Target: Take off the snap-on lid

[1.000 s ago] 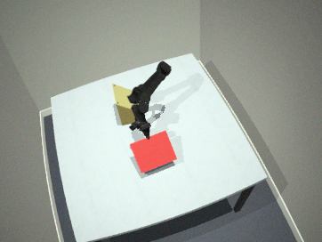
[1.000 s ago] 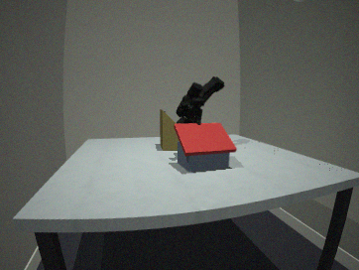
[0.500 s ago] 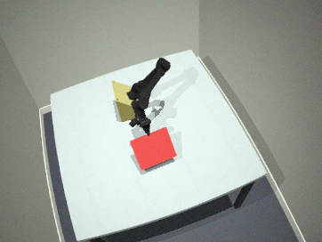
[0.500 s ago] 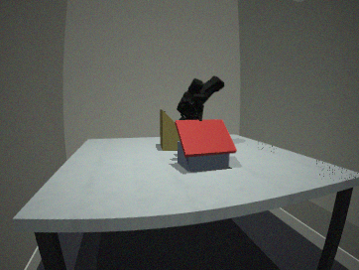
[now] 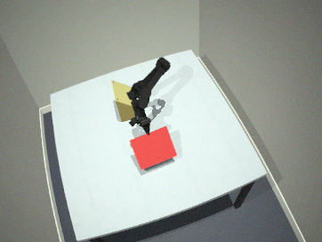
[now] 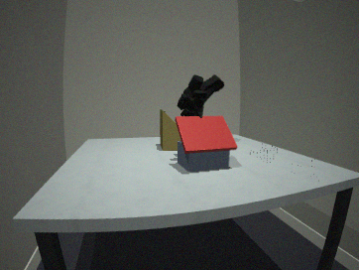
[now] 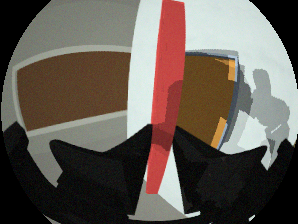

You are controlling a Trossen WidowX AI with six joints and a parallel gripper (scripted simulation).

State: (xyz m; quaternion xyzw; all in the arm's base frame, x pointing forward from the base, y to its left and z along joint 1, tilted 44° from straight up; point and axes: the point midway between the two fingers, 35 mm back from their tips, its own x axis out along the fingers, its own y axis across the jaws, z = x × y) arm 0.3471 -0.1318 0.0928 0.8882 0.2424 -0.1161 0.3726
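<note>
The red lid lies 70 mm ahead of my gripper tip and 50 mm below it. Also, from my gripper tip: grey-blue storage box 30 mm ahead, 160 mm below.
</note>
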